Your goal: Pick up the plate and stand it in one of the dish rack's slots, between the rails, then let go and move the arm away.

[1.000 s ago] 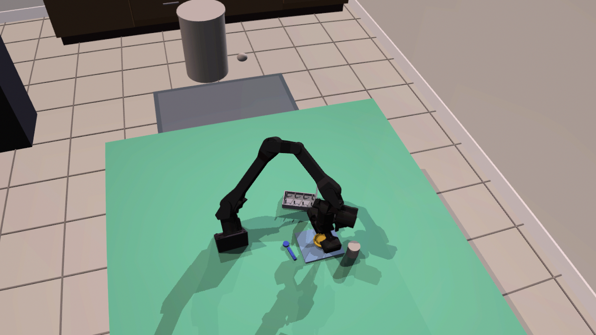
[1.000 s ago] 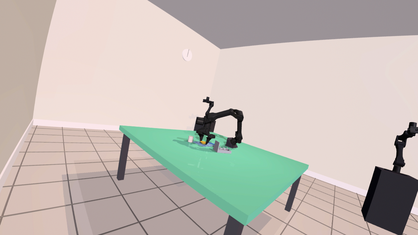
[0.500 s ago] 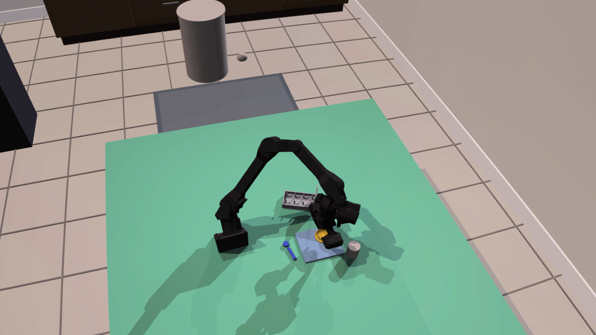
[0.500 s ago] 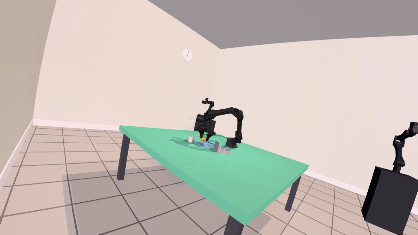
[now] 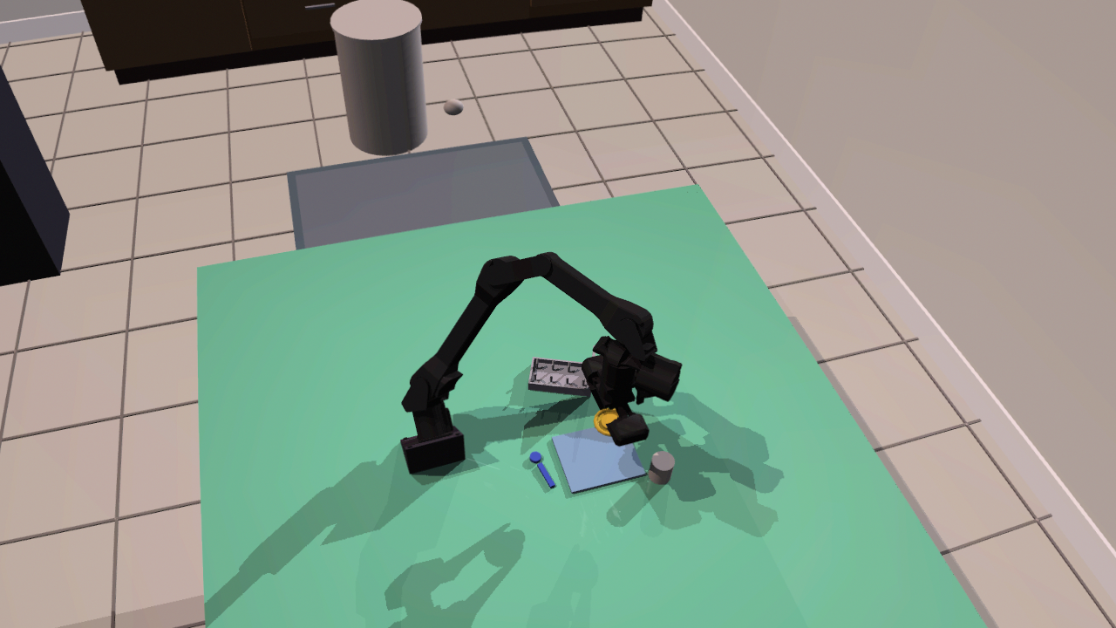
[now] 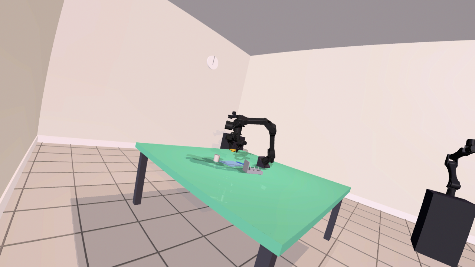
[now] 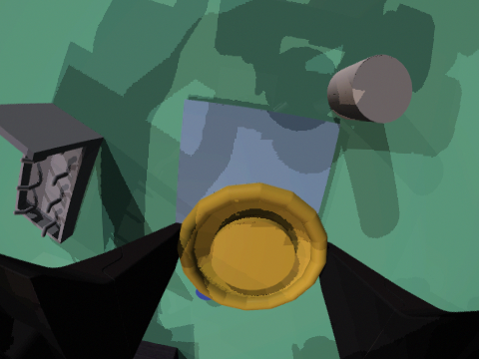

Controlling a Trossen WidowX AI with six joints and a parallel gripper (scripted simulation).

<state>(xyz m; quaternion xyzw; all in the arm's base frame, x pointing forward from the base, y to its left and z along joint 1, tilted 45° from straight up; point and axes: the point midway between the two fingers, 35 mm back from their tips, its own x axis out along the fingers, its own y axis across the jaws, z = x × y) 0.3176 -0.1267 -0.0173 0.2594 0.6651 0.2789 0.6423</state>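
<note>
My gripper tip is now 200 mm to the right of the dish rack, 80 mm above it and 30 mm past it. Round my gripper tip: light blue mat: 100 mm below, 10 mm behind; beige cup: 90 mm ahead, 80 mm below, 70 mm to the right; yellow plate: 10 mm above.
</note>
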